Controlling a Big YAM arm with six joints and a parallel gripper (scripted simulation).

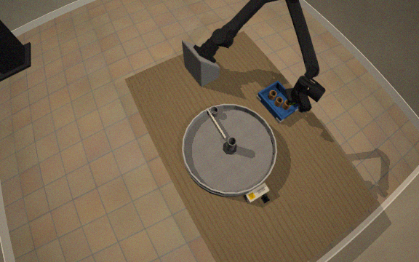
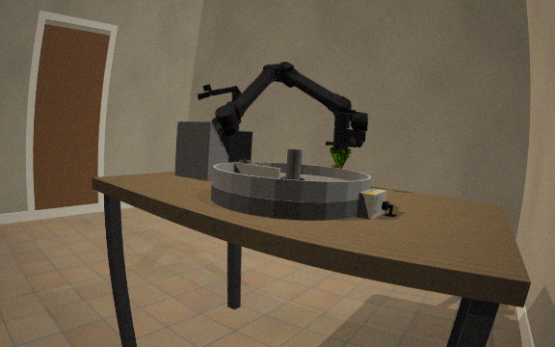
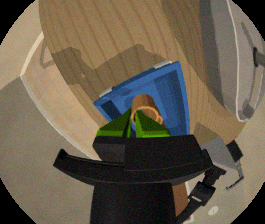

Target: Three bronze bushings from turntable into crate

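Right now the blue crate is 50 mm below my hand, 50 mm behind it and 20 mm to the right of it. Round my hand: grey turntable: 390 mm to the right, 60 mm ahead, 20 mm below.
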